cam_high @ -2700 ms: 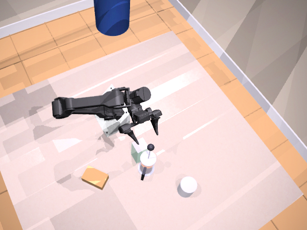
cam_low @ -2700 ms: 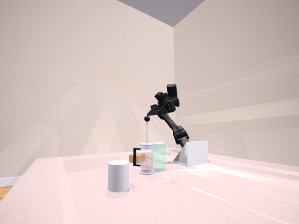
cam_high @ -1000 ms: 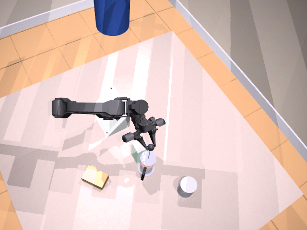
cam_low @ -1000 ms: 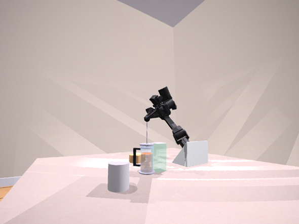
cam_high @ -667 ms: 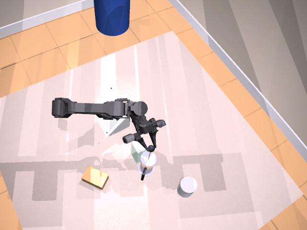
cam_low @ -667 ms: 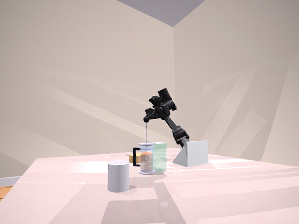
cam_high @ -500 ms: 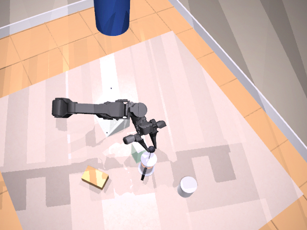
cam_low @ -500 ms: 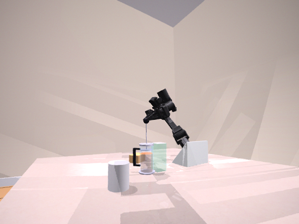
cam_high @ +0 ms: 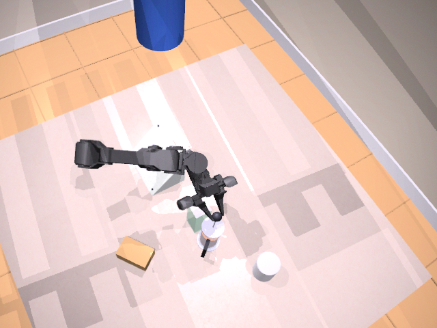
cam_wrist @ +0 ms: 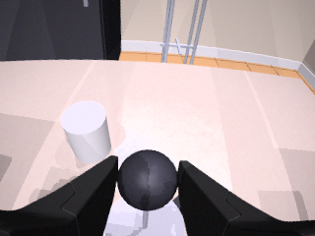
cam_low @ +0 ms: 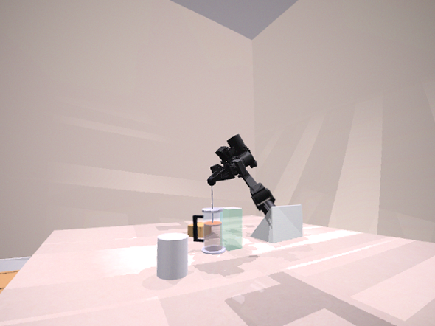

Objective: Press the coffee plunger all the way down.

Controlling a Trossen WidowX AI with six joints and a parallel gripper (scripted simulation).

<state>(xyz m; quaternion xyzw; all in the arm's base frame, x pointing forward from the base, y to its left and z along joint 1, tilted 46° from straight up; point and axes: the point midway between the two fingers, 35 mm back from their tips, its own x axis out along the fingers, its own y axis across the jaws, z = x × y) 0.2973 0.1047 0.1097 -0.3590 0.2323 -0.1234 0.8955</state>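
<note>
Now: the coffee press 1 cm to the right of my gripper tip and 13 cm below it. The rest, counted from my gripper tip: green block: 9 cm behind, 17 cm below.
</note>
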